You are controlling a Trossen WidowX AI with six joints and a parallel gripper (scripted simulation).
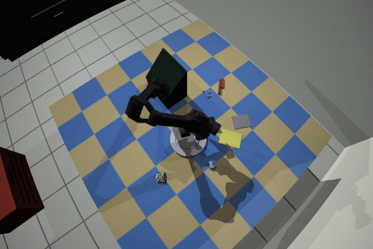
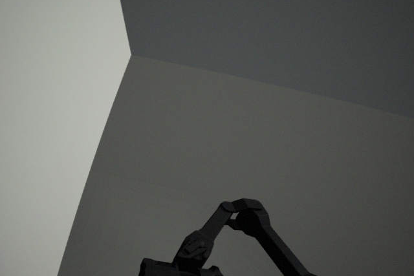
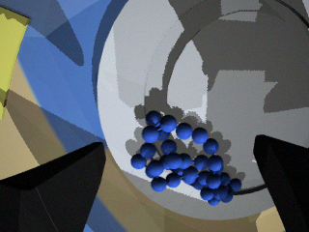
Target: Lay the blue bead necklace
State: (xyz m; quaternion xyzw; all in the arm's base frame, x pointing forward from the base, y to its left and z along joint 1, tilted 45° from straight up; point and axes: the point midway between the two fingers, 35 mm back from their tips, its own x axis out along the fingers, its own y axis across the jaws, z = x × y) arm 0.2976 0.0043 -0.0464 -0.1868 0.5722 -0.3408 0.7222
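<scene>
Right now the round white bead board is 50 mm to the right of my gripper tip and 30 mm below it. Round my gripper tip: small blue cube (190 mm ahead, 20 mm to the right, 30 mm below); then grey square (80 mm ahead, 270 mm to the left, 40 mm below); then yellow pad (120 mm ahead, 150 mm to the left, 40 mm below).
</scene>
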